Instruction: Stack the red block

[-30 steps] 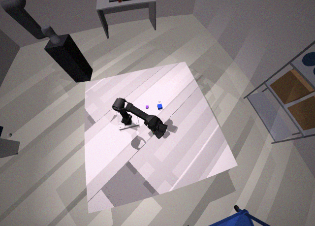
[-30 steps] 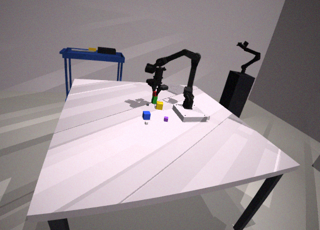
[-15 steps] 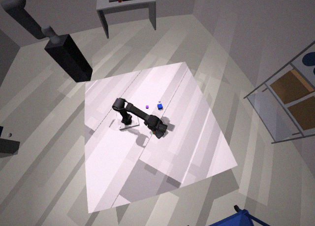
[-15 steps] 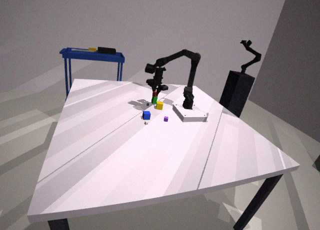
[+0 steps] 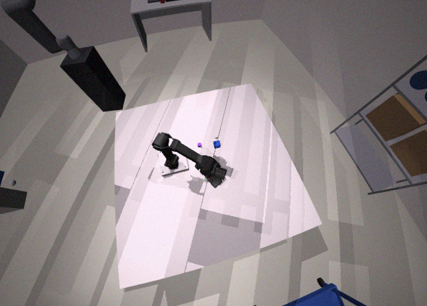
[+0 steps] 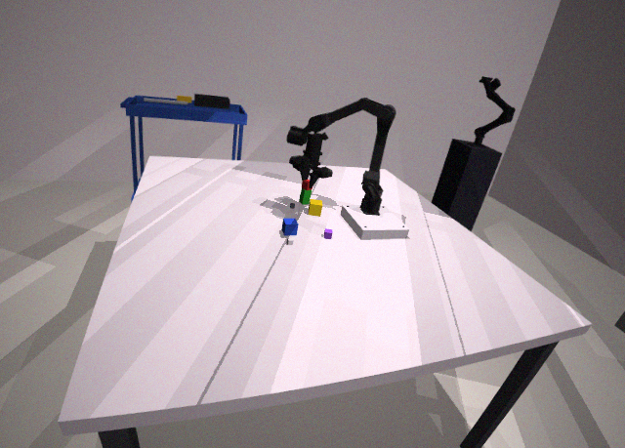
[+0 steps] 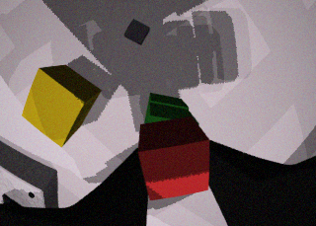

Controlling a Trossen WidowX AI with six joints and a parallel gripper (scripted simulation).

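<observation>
The red block lies 1 cm above my gripper tip. The rest, counted from my gripper tip: yellow block (3 cm behind, 9 cm to the left, 5 cm below); small purple block (4 cm behind, 27 cm to the left, 6 cm below); blue block (9 cm ahead, 25 cm to the left, 5 cm below).
</observation>
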